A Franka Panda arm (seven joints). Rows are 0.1 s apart.
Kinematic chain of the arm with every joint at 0, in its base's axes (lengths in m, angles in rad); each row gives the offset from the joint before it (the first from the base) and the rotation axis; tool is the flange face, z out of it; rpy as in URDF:
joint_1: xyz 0 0 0.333 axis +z
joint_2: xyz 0 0 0 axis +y
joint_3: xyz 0 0 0.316 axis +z
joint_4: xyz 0.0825 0 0 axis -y
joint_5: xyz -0.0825 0 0.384 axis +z
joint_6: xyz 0 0 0 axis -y
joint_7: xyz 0.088 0 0 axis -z
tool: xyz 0 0 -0.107 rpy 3.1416 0 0
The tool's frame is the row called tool.
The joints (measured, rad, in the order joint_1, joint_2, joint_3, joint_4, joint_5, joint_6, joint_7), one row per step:
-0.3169, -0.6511, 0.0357, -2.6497, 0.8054, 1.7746, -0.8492
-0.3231, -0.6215, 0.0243, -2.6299, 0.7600, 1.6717, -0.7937
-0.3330, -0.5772, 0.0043, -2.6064, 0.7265, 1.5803, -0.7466
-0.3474, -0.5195, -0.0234, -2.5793, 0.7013, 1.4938, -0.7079
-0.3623, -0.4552, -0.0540, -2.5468, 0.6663, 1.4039, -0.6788
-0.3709, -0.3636, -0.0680, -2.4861, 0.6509, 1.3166, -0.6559
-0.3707, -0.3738, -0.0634, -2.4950, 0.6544, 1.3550, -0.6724
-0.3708, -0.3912, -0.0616, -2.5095, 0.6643, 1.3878, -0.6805
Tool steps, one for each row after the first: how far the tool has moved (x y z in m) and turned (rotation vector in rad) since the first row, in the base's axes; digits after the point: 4 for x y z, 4 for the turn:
-0.0051, 0.0002, -0.0059, 0.0242, 0.1202, 0.0290
-0.0079, -0.0057, -0.0129, 0.0585, 0.2353, 0.0405
-0.0094, -0.0169, -0.0214, 0.1050, 0.3474, 0.0412
-0.0115, -0.0309, -0.0302, 0.1466, 0.4592, 0.0503
-0.0031, -0.0409, -0.0365, 0.1919, 0.5619, 0.0737
-0.0012, -0.0411, -0.0372, 0.1756, 0.5242, 0.0633
-0.0014, -0.0407, -0.0368, 0.1678, 0.4916, 0.0469

